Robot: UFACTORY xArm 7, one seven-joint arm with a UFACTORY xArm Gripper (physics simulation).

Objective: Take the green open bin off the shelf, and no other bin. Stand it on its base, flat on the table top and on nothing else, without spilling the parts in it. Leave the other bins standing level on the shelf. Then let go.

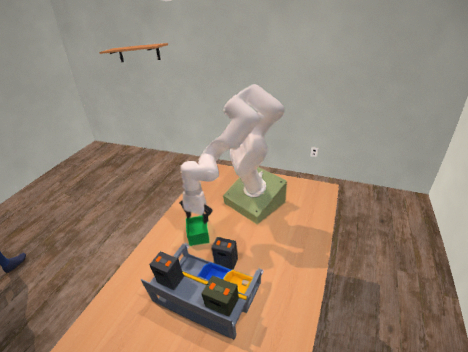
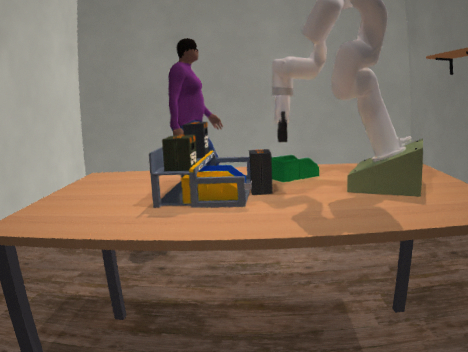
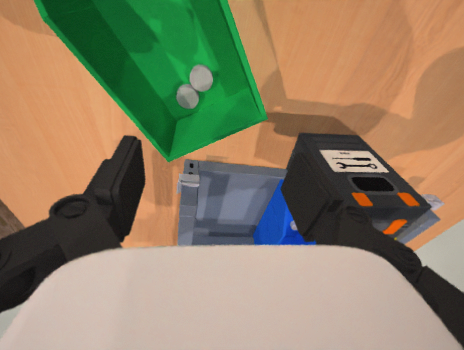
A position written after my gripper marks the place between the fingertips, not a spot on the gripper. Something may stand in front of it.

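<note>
Image 2 gives me a green open bin (image 2: 284,168) together with a yellow bin (image 2: 223,191). In image 3 I see my gripper (image 3: 220,165) and a blue bin (image 3: 274,228), and the green open bin (image 3: 140,60) appears there too.
</note>
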